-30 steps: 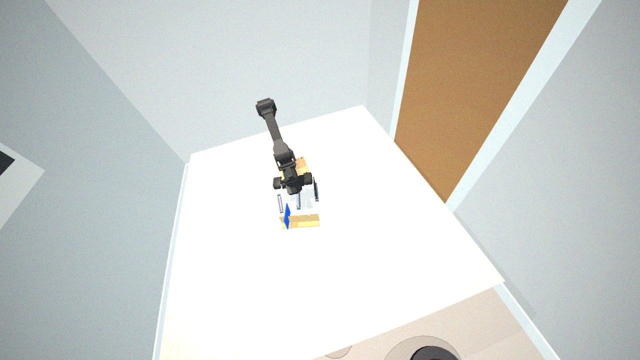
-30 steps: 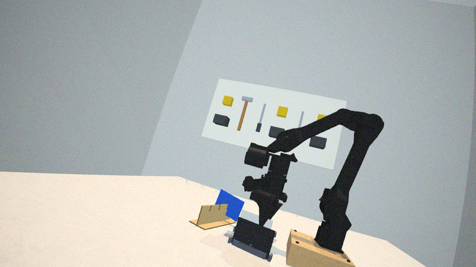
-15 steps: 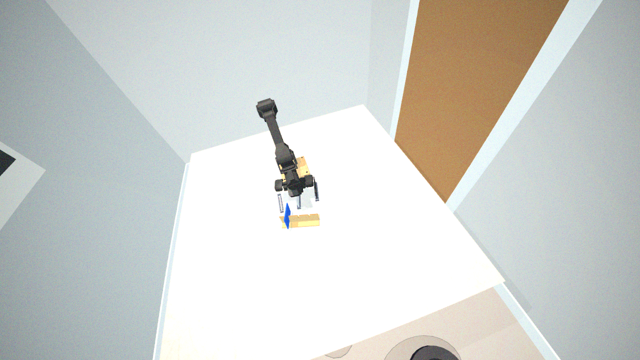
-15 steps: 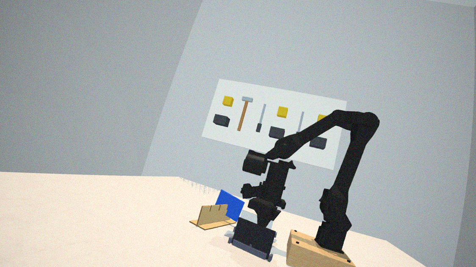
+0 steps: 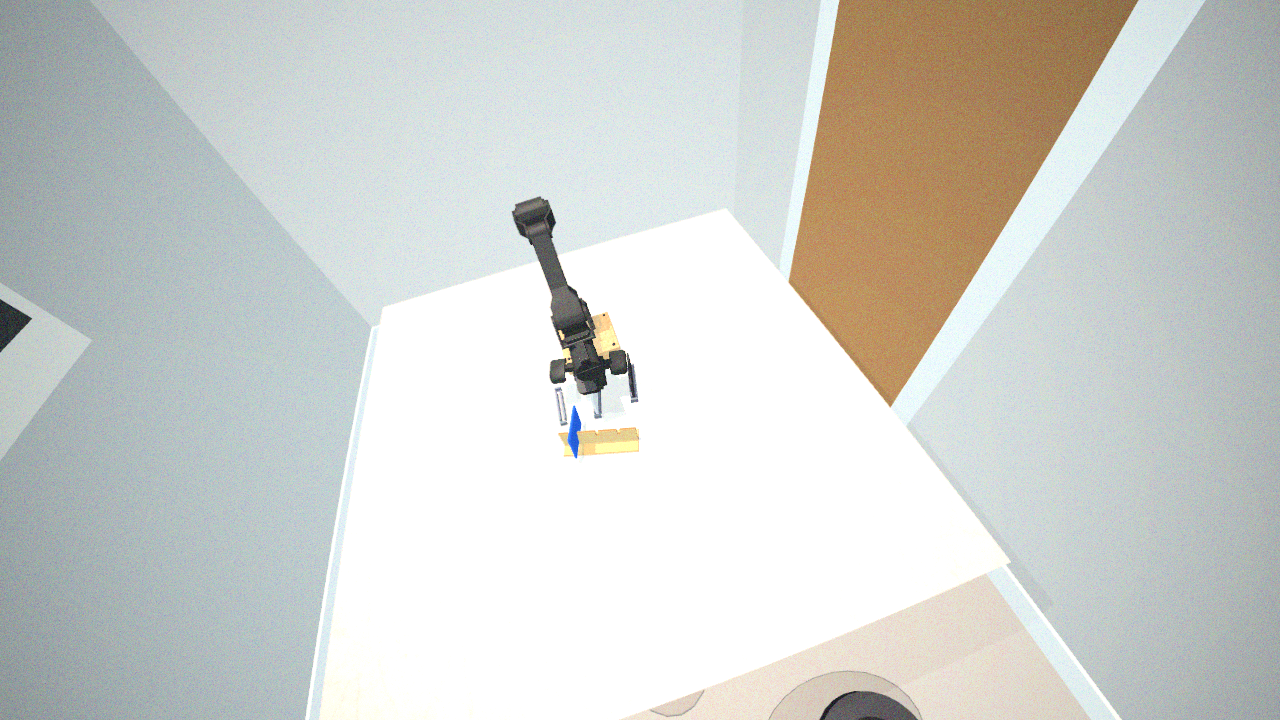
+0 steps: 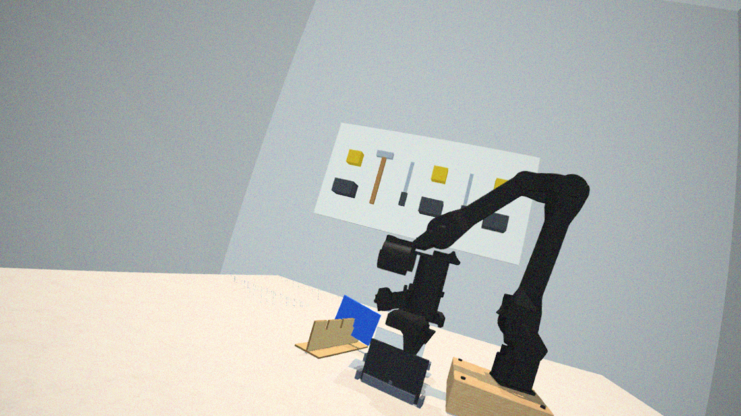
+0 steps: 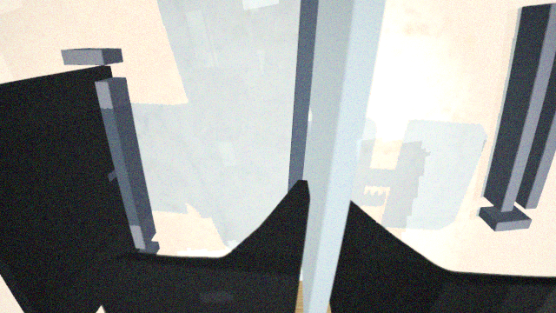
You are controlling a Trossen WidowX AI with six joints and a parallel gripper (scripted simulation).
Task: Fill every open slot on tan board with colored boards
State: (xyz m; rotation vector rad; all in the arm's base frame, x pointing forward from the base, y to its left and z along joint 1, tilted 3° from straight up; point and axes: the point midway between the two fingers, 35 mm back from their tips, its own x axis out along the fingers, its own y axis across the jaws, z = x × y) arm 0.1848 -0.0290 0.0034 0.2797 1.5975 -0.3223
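Now: the tan board 14 cm ahead of my gripper tip and 5 cm to the right of it. Also, from my gripper tip: blue board 12 cm ahead, 9 cm to the right, 2 cm above; black board 3 cm ahead, 9 cm to the left.
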